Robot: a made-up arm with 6 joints.
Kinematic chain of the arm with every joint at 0, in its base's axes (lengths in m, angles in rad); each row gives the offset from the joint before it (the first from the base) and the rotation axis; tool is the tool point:
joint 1: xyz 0 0 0.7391 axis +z
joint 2: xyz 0.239 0 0 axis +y
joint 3: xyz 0 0 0.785 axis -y
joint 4: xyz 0 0 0.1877 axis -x
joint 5: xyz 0.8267 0 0 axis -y
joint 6: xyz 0.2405 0 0 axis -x
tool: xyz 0 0 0
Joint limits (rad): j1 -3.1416..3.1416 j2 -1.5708..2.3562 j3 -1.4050..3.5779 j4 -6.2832..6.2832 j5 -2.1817..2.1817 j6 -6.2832..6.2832
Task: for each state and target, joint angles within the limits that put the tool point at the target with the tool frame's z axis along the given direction. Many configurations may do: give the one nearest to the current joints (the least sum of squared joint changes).
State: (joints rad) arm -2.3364 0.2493 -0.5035 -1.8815 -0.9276 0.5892
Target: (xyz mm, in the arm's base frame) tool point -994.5 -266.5 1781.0 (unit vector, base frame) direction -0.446 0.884 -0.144
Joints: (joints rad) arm -2.9306 -0.3253 -0.2532 -2.1563 -0.2640 0.4053
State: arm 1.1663 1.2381 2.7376 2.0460 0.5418 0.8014
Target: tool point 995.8 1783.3 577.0 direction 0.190 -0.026 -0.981
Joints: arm 1.0801 1.9593 1.8689 2.4338 -0.2445 0.8762
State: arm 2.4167 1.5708 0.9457 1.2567 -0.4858 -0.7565
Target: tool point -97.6 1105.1 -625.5 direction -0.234 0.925 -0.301
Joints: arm 1.7691 2.0265 0.4896 1.0899 -0.6090 -0.9494
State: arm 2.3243 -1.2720 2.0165 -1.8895 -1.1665 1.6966
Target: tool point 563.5 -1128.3 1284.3 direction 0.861 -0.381 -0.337
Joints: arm 2.1931 -0.8229 1.9471 -2.1533 -1.4702 0.8803
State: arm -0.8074 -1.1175 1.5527 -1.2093 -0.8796 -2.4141
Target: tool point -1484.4 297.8 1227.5 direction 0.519 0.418 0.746
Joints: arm -0.1470 -1.0746 1.8015 -1.3163 -0.3378 -2.3828
